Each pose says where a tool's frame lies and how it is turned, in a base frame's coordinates. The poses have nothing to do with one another.
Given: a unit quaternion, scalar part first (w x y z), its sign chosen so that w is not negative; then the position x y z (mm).
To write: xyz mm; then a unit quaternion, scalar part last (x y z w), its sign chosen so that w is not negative. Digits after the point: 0 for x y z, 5 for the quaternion.
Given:
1: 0.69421 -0.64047 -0.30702 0.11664 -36 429 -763
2: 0.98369 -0.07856 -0.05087 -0.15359 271 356 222
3: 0.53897 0.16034 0.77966 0.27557 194 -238 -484
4: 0.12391 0.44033 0.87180 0.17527 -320 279 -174
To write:
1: -36 429 -763 -0.64047 -0.30702 0.11664 0.69421
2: 271 356 222 -0.07856 -0.05087 -0.15359 0.98369
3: 194 -238 -484 0.16034 0.77966 0.27557 0.53897
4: -320 279 -174 0.44033 0.87180 0.17527 0.12391
